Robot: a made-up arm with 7 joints.
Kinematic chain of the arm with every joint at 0, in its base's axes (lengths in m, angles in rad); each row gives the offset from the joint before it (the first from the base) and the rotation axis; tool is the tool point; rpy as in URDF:
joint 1: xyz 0 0 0.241 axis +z
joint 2: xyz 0 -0.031 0.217 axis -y
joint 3: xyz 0 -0.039 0.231 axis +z
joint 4: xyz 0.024 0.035 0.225 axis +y
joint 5: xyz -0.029 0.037 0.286 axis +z
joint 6: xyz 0 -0.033 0.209 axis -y
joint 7: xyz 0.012 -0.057 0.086 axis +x
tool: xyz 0 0 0 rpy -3.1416 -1.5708 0
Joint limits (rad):
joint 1: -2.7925..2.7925
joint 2: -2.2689..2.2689
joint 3: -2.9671..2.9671
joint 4: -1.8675..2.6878
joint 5: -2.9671..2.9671
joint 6: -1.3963..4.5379
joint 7: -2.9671..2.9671
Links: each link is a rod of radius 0.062 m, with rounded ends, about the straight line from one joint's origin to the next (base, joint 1, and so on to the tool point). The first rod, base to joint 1, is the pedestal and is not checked.
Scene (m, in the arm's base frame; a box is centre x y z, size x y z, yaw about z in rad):
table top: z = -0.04
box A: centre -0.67 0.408 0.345 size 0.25 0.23 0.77 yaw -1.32
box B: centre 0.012 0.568 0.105 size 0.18 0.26 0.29 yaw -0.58
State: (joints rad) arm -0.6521 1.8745 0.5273 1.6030 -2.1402 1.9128 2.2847
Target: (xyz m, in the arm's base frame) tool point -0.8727 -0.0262 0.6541
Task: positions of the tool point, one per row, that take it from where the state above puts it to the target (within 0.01 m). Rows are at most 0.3 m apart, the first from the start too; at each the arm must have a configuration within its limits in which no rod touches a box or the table.
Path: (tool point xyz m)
1: -0.2033 0.4908 0.8443
2: -0.1471 0.3004 0.9822
3: -0.3339 0.3383 0.9681
4: -0.5457 0.3004 0.9096
5: -0.7408 0.1749 0.8038
6: -0.8727 -0.0262 0.6541

